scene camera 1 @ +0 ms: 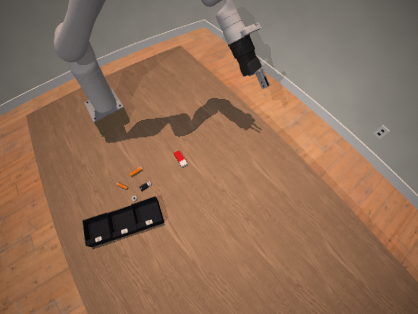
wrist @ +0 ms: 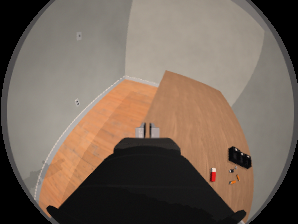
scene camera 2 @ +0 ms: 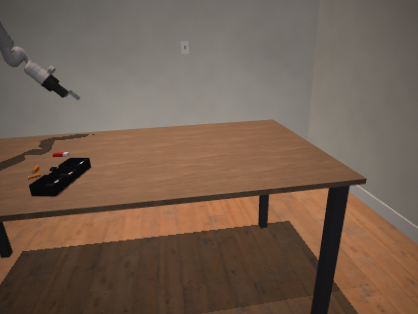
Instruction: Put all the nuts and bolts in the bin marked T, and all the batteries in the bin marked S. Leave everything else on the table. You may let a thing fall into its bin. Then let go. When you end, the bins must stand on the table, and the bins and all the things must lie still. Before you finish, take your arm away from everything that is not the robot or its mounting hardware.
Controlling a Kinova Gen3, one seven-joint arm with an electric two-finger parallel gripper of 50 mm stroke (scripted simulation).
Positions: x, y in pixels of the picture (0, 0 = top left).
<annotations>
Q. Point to a black bin row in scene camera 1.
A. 145, 211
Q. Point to a black bin row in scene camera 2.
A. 50, 185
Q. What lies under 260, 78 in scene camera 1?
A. The gripper.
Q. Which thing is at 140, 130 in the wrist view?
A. The gripper.
</annotations>
